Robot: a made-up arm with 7 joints.
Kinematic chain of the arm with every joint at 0, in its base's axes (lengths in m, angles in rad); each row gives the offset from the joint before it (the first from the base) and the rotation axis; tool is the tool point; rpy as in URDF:
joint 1: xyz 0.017 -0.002 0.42 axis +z
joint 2: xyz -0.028 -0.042 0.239 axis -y
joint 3: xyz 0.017 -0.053 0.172 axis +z
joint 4: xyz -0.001 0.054 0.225 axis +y
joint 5: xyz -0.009 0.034 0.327 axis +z
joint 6: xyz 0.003 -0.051 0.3 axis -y
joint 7: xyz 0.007 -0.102 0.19 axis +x
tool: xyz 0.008 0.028 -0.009 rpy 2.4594 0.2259 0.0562
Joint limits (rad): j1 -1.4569..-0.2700 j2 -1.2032..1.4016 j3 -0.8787..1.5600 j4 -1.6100..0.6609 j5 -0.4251..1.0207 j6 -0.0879..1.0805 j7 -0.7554..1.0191
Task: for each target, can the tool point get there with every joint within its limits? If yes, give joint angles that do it. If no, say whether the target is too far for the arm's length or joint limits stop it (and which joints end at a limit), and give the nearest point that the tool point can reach.
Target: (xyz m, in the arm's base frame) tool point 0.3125 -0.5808 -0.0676
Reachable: no: joint limits stop it (at a limit: joint 2, joint 4, joint 5, joint 6, joint 7) | nearest point 0.5030 -0.9540 0.4375 | short by 0.656 m
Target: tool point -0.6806 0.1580 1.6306
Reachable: yes | joints -0.7432 0.4611 0.9689 -0.3890 0.6147 0.4324 -0.4173
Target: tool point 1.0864 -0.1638 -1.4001
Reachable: no: too far | nearest point 0.2806 0.3917 0.0197 | short by 1.724 m
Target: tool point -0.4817 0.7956 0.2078
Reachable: yes | joints -1.3254 1.1971 0.2063 -1.3031 0.6461 0.3192 0.3665
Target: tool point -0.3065 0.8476 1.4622
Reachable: yes | joints -1.2091 0.7347 -0.6843 -0.2886 0.6618 0.0917 -0.2239
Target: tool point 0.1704 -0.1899 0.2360
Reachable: no: joint limits stop it (at a limit: joint 1, joint 2, joint 4, joint 5, joint 6, joint 7) | nearest point 0.2523 0.3031 0.0746 | short by 0.525 m
